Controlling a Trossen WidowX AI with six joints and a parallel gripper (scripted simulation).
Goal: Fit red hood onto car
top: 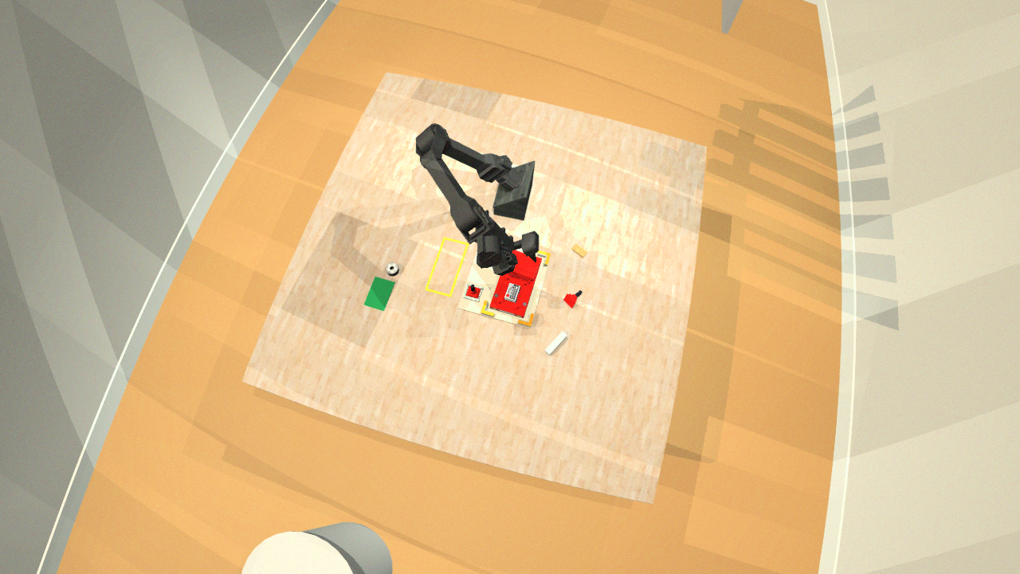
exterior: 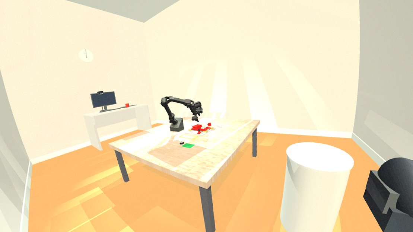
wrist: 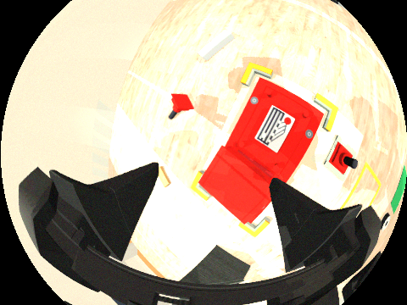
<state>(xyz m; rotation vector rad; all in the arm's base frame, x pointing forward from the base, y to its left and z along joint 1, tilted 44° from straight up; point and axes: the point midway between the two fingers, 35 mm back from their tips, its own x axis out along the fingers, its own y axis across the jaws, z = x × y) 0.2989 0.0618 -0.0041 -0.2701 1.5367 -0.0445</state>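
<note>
The red hood is 40 mm behind my gripper tip and 90 mm below it. The rest, counted from my gripper tip: white bar 180 mm ahead, 130 mm to the left, 120 mm below; white-labelled block 50 mm ahead, 10 mm to the right, 110 mm below; orange block 140 mm behind, 170 mm to the left, 130 mm below.
</note>
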